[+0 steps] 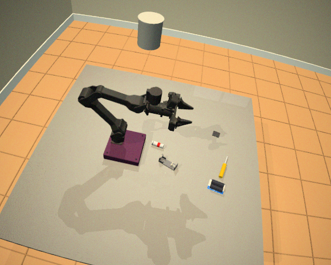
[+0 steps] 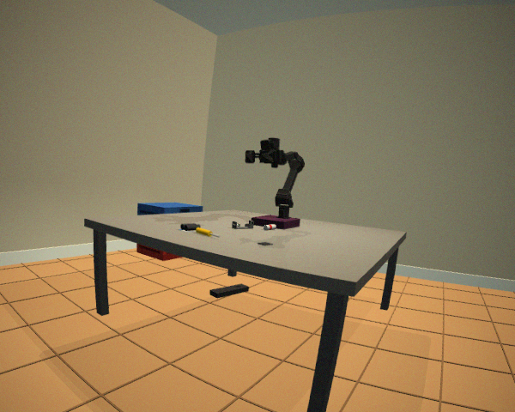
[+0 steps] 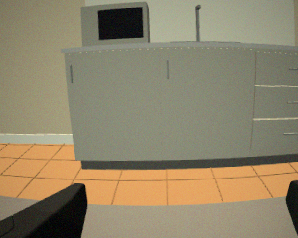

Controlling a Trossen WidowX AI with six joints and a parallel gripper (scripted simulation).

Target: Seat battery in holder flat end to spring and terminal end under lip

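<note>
The battery lies 140 mm behind my gripper tip, 40 mm to the left of it and 340 mm below it. The rest, counted from my gripper tip: yellow screwdriver (260 mm ahead, 30 mm to the right, 340 mm below); small dark square (220 mm ahead, 200 mm to the left, 350 mm below).
</note>
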